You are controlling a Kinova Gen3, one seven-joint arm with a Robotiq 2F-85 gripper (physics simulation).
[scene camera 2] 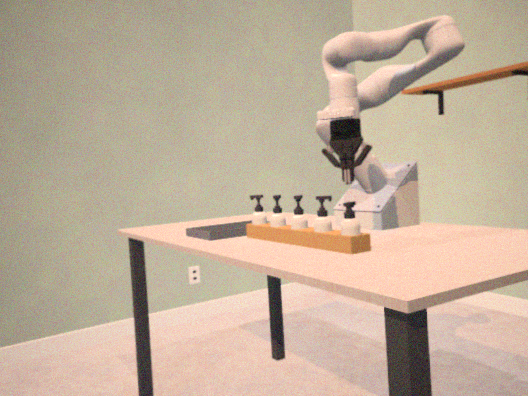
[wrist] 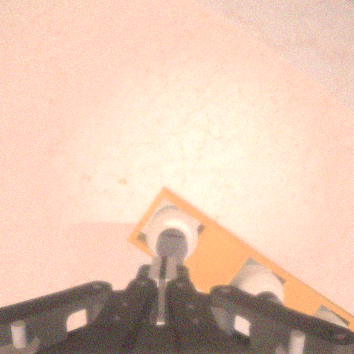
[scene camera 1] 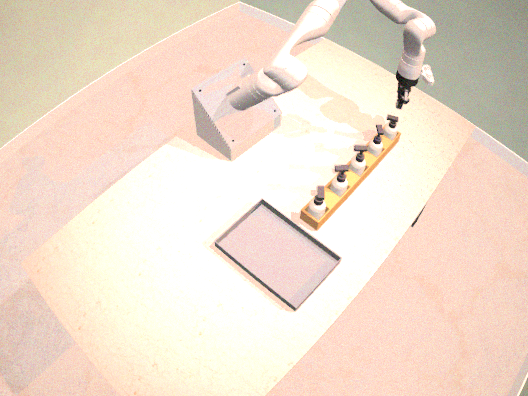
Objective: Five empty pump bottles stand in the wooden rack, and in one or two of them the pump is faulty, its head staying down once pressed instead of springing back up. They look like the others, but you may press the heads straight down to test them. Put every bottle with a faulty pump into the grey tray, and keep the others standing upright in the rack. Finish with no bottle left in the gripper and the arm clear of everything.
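Places are measured from the arm's base along level axes (x left, y back, z up), in metres.
Where they show: gripper, fingertip midpoint: point(scene camera 2: 348, 184) point(wrist: 163, 271) point(scene camera 1: 398, 107); arm's base, origin of the base link: point(scene camera 2: 376, 184) point(scene camera 1: 240, 97).
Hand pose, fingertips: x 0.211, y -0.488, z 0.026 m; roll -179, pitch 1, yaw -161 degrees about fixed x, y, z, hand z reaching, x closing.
Observation:
Each offset is from my fingertips to the centre of the thing.
Five white pump bottles with dark heads stand upright in the wooden rack @[dx -0.215, dy +0.056, dz -0.149 m] point(scene camera 1: 312, 221) point(scene camera 2: 305, 239) point(wrist: 212, 260). The end bottle @[dx -0.003, dy +0.003, dz -0.108 m] point(scene camera 1: 391, 131) point(scene camera 2: 350, 228) point(wrist: 192, 233), farthest from the tray, has its head close to its collar, lower than the others. The other four bottles @[dx -0.108, dy +0.029, dz -0.101 m] point(scene camera 1: 375, 147) @[dx -0.216, dy +0.058, dz -0.101 m] point(scene camera 1: 358, 165) @[dx -0.321, dy +0.082, dz -0.101 m] point(scene camera 1: 340, 185) @[dx -0.429, dy +0.109, dz -0.101 m] point(scene camera 1: 317, 208) show raised heads with longer stems. My gripper point(scene camera 1: 399, 106) point(scene camera 2: 348, 181) point(wrist: 163, 271) is shut and empty, pointing down a little above the end bottle's head, apart from it. The grey tray @[dx -0.593, dy +0.150, dz -0.156 m] point(scene camera 1: 280, 250) point(scene camera 2: 217, 231) is empty.
The arm's grey base mount point(scene camera 1: 212, 122) point(scene camera 2: 407, 200) stands behind the rack. The tray lies beside the rack's opposite end. The table's edge point(scene camera 2: 280, 272) runs along the rack's outer side. A wall shelf point(scene camera 2: 470, 81) shows at the upper right in scene camera 2.

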